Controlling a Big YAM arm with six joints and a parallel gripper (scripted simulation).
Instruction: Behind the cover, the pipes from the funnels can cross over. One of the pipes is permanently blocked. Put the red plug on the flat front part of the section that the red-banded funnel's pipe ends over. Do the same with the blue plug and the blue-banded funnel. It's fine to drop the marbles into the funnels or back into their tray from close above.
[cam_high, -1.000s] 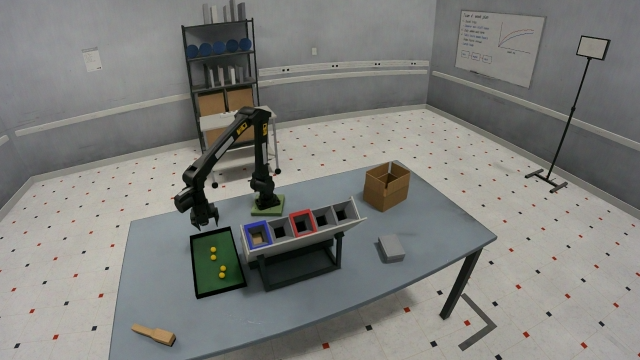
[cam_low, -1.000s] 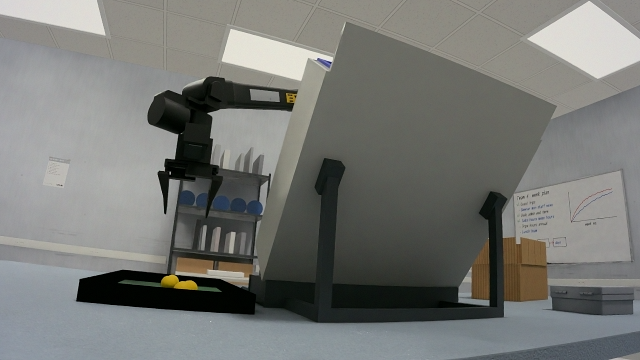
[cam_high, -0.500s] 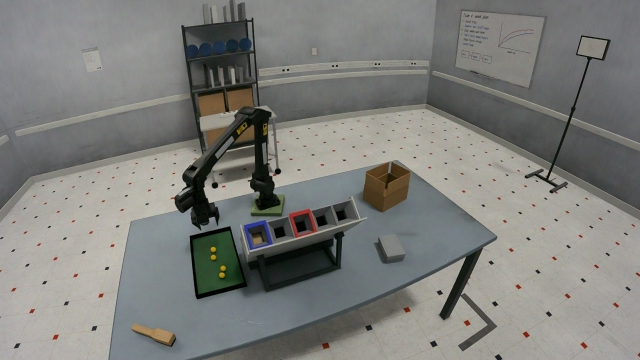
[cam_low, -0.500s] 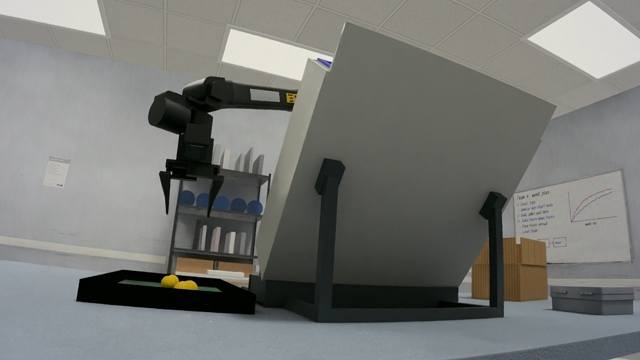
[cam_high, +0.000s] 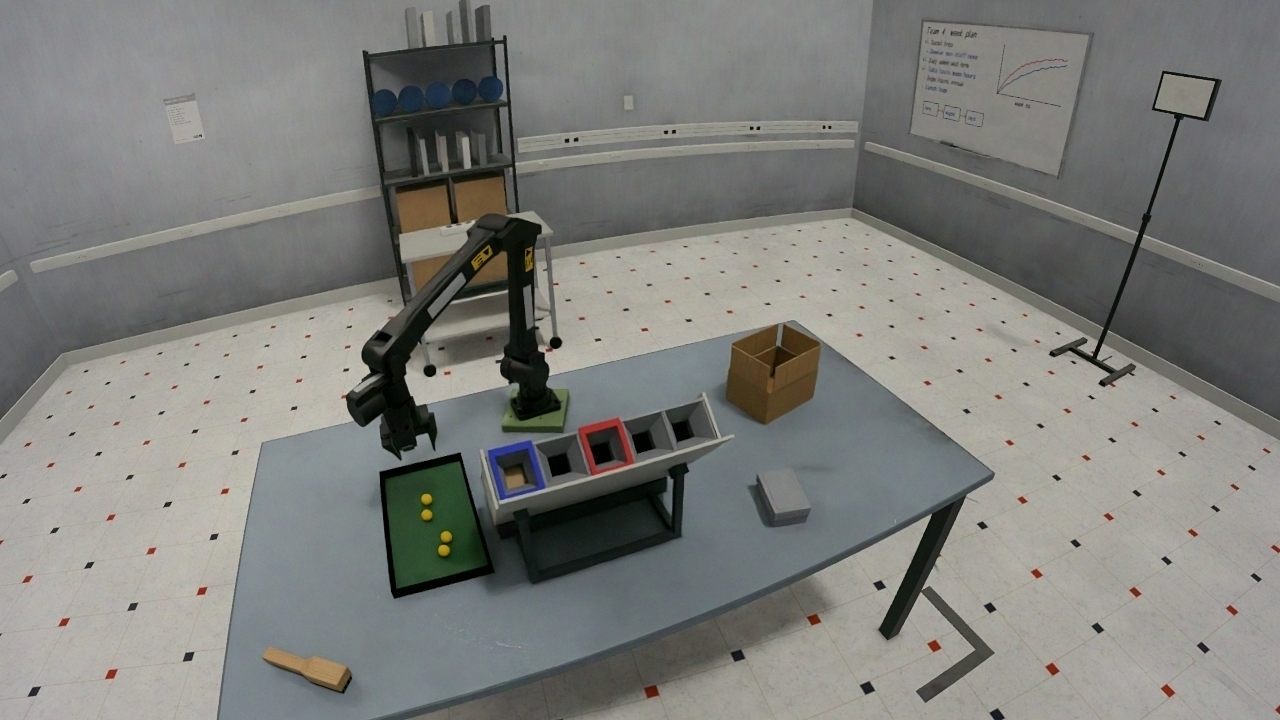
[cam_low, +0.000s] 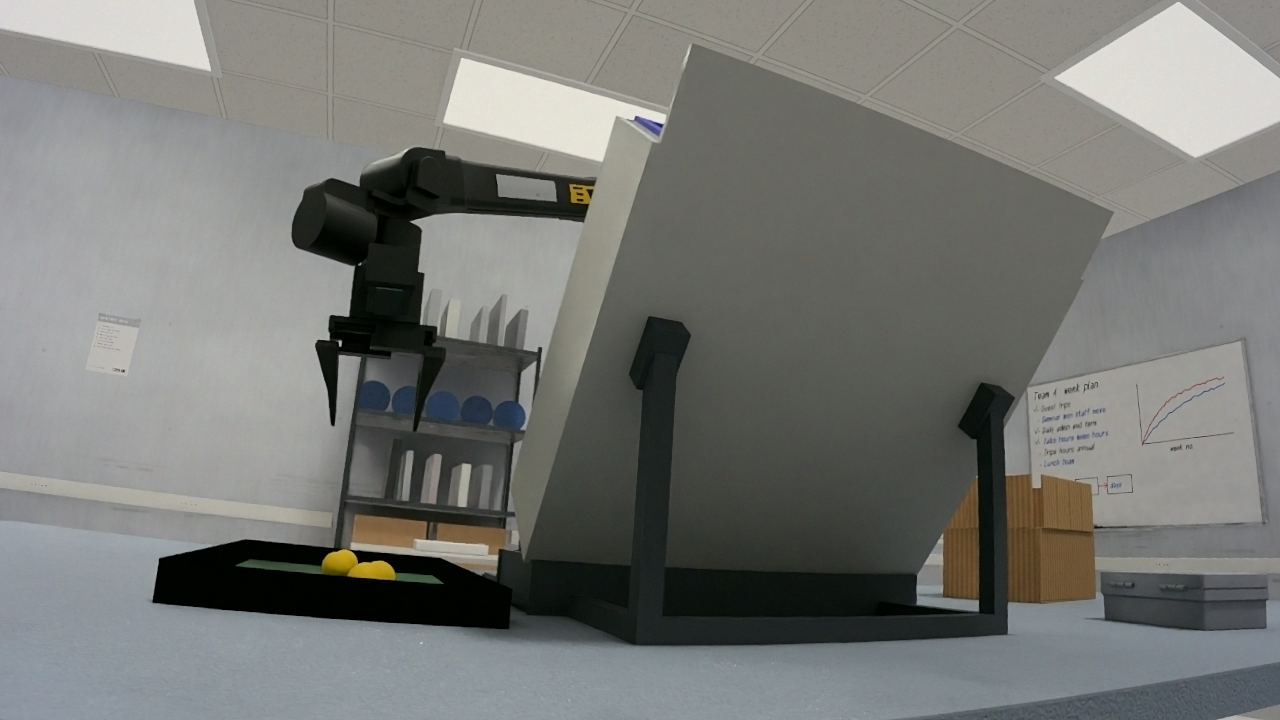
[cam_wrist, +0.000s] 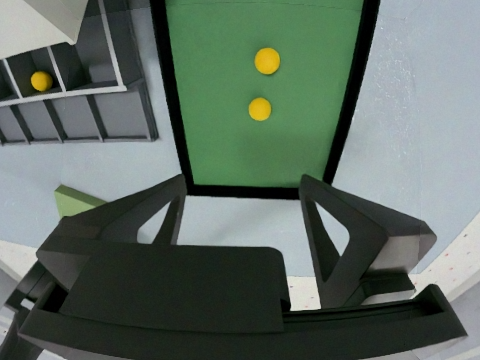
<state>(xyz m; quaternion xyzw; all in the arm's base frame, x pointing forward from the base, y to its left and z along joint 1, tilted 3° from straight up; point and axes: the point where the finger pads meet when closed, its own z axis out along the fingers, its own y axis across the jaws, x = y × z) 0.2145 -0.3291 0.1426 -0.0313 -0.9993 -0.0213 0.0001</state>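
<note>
The green tray lies 150 mm below my hand, 60 mm ahead of it and 10 mm to the right of it. The rest, counted from my hand: blue band: 340 mm ahead, 170 mm above, 150 mm to the left; cover: 310 mm to the left, 200 mm ahead, 50 mm above; red band: 350 mm ahead, 300 mm to the left, 170 mm above.
</note>
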